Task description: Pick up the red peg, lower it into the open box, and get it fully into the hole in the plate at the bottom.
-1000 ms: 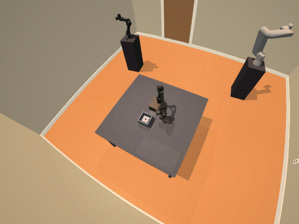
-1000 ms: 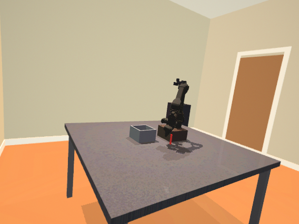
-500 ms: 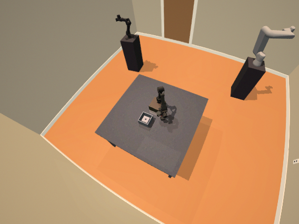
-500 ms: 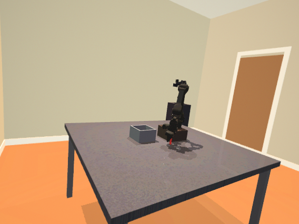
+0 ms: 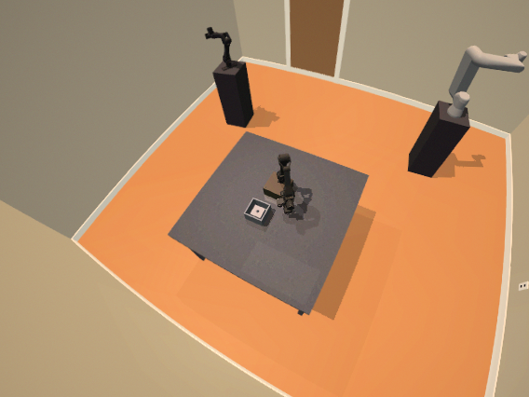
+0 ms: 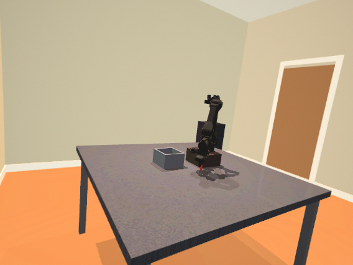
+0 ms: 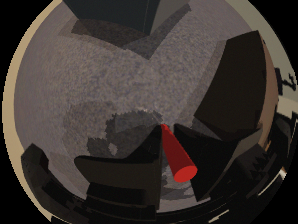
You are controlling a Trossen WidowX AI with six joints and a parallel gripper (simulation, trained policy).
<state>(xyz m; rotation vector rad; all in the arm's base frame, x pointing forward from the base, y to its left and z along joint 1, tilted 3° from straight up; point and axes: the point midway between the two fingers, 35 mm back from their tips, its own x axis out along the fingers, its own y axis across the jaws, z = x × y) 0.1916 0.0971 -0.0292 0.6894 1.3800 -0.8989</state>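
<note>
Right now the pale plate is 18 cm to the right of my gripper tip, 13 cm ahead of it and 2 cm above it. Also, from my gripper tip: grey box: 18 cm to the right, 13 cm ahead; red peg: 2 cm above, 1 cm to the left.
</note>
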